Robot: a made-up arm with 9 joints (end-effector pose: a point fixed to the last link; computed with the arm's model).
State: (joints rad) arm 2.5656 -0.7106 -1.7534 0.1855 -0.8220 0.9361 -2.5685 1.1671 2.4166
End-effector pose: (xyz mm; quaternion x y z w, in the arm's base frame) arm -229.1 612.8 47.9 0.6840 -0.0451 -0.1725 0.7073
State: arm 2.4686 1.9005 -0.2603 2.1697 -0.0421 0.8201 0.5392 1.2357 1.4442
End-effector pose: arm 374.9 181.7 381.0 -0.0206 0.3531 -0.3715 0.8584
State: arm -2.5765 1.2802 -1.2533 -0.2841 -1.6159 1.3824 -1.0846 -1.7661 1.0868
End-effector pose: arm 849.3 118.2 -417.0 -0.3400 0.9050 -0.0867 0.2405
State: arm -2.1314 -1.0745 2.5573 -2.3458 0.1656 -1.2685 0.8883 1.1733 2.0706
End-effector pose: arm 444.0 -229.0 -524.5 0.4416 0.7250 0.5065 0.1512
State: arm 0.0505 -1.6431 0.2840 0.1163 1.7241 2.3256 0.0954 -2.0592 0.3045
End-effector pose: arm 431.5 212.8 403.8 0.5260 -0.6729 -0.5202 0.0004
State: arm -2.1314 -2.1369 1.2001 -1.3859 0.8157 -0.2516 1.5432 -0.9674 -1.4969
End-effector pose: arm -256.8 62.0 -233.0 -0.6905 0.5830 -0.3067 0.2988
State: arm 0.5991 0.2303 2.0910 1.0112 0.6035 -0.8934 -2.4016 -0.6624 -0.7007
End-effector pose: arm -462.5 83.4 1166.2 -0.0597 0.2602 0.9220 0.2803
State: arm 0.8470 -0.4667 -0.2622 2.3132 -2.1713 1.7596 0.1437 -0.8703 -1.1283
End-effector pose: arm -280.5 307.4 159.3 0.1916 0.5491 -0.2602 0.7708
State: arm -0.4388 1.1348 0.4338 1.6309 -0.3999 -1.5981 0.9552 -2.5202 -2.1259
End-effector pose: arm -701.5 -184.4 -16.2 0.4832 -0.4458 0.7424 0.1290
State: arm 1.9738 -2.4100 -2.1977 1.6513 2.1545 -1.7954 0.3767 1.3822 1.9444
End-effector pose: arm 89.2 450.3 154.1 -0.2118 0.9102 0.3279 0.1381
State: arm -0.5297 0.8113 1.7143 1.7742 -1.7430 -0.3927 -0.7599 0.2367 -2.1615
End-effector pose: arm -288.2 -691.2 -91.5 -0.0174 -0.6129 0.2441 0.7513
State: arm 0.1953 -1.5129 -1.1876 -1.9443 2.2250 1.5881 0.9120 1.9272 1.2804
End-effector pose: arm -906.5 -297.7 -2.8 -0.7746 -0.4843 -0.3915 0.1106
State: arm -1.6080 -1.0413 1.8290 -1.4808 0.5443 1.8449 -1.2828 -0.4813 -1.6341
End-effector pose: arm -212.9 275.1 -583.5 0.7167 0.2635 0.2087 0.6110
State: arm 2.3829 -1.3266 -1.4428 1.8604 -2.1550 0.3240 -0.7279 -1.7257 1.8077
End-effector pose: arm 568.1 637.0 121.9 -0.3246 -0.9047 -0.2749 0.0233
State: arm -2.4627 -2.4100 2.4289 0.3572 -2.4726 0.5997 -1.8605 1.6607 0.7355
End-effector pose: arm -72.6 -675.3 711.9 0.8796 0.3340 -0.2221 0.2558
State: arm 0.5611 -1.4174 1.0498 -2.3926 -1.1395 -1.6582 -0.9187 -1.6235 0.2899
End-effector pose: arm -77.9 4.5 460.6 0.0155 0.8066 0.3106 0.5026
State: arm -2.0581 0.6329 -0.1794 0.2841 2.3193 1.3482 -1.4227 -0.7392 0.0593
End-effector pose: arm 328.2 124.7 -832.3 0.1045 0.8728 0.3890 0.2757
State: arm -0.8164 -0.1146 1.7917 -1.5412 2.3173 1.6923 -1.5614 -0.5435 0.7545
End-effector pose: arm 239.6 99.3 -291.6 -0.7671 -0.4298 -0.4763 0.0028
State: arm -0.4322 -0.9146 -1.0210 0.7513 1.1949 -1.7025 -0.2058 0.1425 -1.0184
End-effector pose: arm 258.4 34.8 557.0 -0.3569 0.9217 0.0956 0.1183
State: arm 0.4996 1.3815 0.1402 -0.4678 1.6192 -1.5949 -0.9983 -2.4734 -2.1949
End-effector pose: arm -419.4 -257.3 -154.9 -0.0055 -0.5536 -0.7488 0.3644
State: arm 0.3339 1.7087 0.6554 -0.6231 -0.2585 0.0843 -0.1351 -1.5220 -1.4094
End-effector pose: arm -863.6 -217.3 195.1 -0.7378 -0.6307 -0.2401 0.0165
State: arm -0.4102 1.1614 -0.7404 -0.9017 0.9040 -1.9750 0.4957 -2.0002 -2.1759
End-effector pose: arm -83.7 -193.0 -53.8 0.3490 0.7784 -0.5050 0.1313
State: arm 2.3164 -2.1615 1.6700 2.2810 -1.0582 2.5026 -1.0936 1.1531 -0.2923
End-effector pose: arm 40.6 -126.4 135.4 -0.9208 0.1630 -0.1192 0.3338
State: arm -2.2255 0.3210 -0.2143 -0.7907 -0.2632 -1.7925 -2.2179 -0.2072 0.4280
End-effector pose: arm 66.1 -491.9 -508.9 0.5695 -0.3385 0.6904 0.2905
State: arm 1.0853 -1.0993 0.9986 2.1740 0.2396 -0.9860 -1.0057 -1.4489 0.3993
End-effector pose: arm 94.5 -544.9 629.3 0.1814 -0.1011 0.9576 0.1998
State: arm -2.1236 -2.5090 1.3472 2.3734 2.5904 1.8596 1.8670 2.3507 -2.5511
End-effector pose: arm 491.8 -1317.0 122.9 0.6726 0.6052 0.3902 0.1704
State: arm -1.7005 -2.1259 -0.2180 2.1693 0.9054 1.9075 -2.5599 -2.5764 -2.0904
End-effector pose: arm 1216.4 -129.9 -260.4 0.0562 -0.7044 -0.2306 0.6689
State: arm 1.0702 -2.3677 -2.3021 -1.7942 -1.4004 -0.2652 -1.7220 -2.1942 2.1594
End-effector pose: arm -105.1 -427.9 107.0 -0.3026 0.5300 -0.7888 0.0738
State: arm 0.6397 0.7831 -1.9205 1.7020 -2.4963 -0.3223 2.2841 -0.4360 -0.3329
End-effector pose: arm -695.5 207.7 423.9 -0.4326 0.4514 -0.7471 0.2254
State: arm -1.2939 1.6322 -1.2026 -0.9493 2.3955 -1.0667 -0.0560 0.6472 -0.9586
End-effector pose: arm 70.5 -463.4 -320.4 0.0674 -0.5472 0.2002 0.8099
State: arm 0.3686 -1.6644 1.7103 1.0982 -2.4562 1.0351 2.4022 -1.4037 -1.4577
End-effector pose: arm 79.4 -437.1 -212.8 -0.4546 0.3277 0.7976 0.2231
